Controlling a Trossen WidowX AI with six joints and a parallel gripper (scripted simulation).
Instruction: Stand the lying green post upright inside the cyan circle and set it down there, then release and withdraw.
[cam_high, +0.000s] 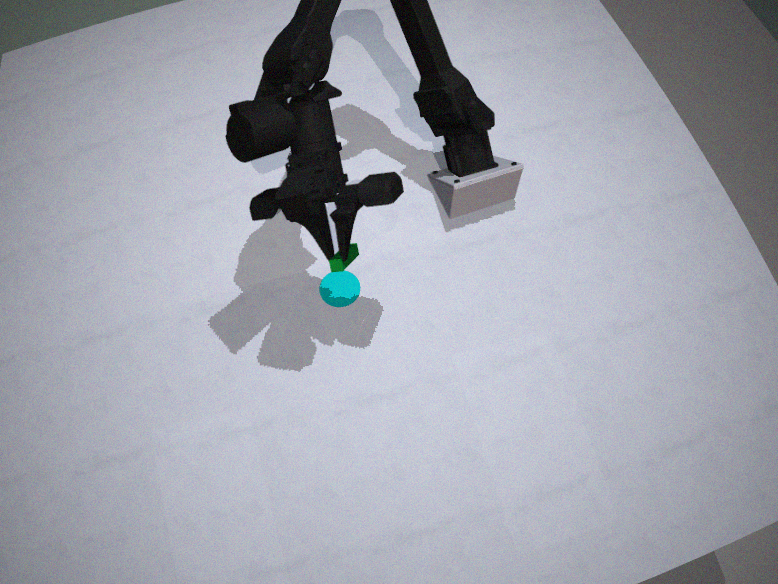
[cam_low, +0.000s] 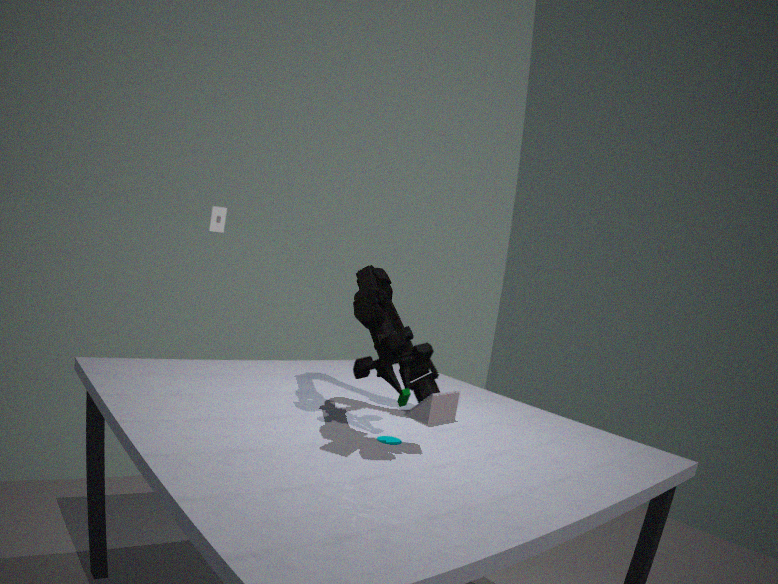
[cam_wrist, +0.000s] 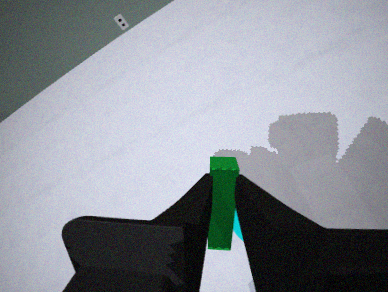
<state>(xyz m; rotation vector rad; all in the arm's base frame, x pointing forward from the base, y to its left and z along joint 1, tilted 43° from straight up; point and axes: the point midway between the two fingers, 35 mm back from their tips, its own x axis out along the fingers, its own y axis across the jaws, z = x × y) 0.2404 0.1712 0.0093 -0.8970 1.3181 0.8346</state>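
My gripper tip is now 10 mm past the green post, 10 mm to the left of it and 20 mm above it. Round my gripper tip: cyan circle: 30 mm to the right, 130 mm below.
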